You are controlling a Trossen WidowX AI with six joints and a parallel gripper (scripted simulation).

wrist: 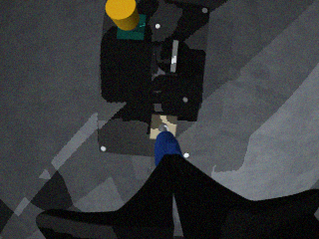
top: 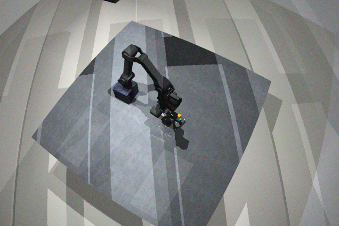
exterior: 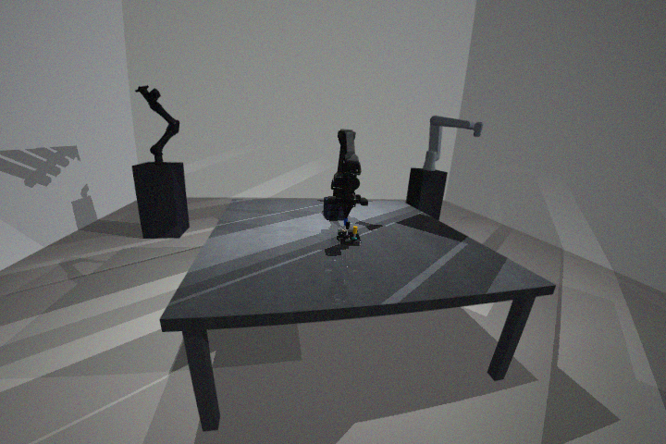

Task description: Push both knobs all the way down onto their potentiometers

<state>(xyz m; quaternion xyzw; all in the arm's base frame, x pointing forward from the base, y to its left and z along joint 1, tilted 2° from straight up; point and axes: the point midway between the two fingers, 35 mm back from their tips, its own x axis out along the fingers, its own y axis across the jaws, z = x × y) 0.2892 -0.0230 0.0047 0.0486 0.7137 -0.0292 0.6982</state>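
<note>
The dark knob lies 60 mm ahead of my gripper tip, 10 mm to the right of it and 10 mm below it. Round my gripper tip: blue knob: 20 mm below.
</note>
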